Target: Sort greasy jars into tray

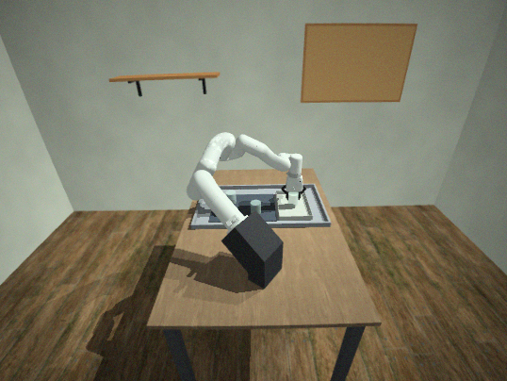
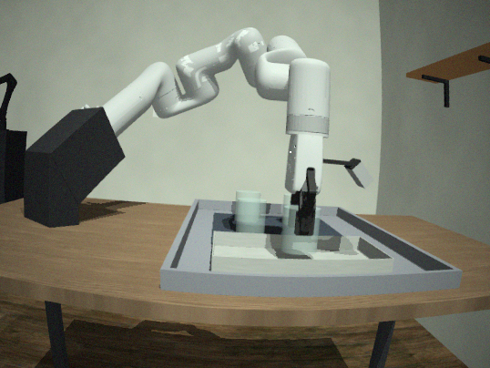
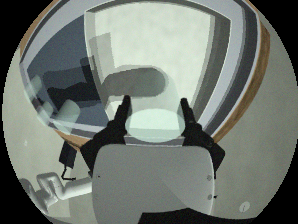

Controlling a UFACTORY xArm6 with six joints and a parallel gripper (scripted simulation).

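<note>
Now: the pale tray 60 mm below my hand. Also, from my hand: dark drying mat: 320 mm to the left, 70 mm below, 20 mm behind.
</note>
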